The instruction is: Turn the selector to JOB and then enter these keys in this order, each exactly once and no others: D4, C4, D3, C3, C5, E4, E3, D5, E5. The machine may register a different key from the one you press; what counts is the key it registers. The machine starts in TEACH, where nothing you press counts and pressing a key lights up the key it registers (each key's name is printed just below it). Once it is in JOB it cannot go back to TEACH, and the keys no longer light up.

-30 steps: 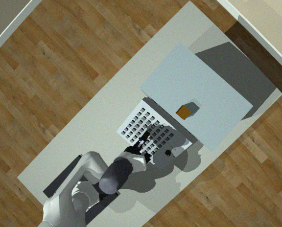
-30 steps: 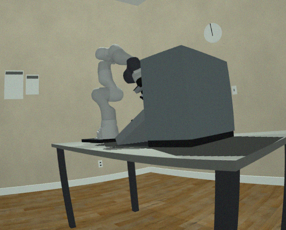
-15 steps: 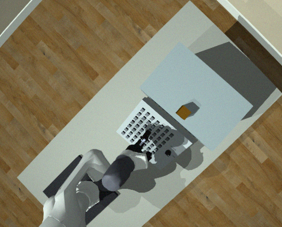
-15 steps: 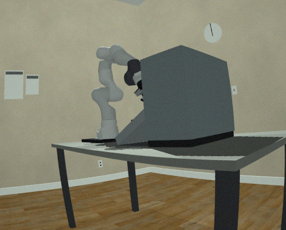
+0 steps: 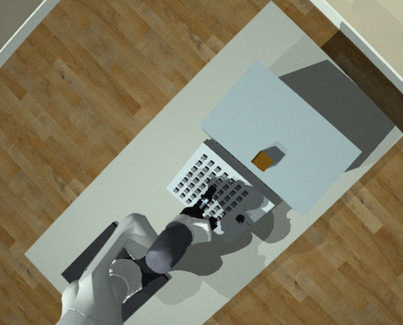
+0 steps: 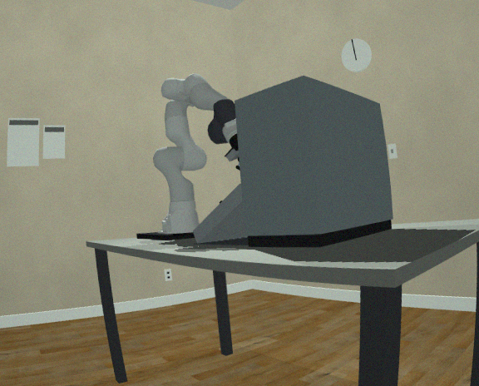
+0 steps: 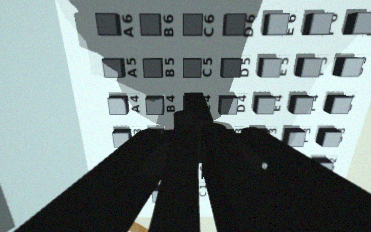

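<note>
My gripper is now 60 mm above the key D4 and 10 mm past it. From my hand the other things lie so: D5 key (60 mm below, 30 mm to the right, 10 mm behind); key C5 (40 mm below, 30 mm to the right, 20 mm ahead); key D6 (70 mm to the right, 60 mm below, 10 mm behind).
</note>
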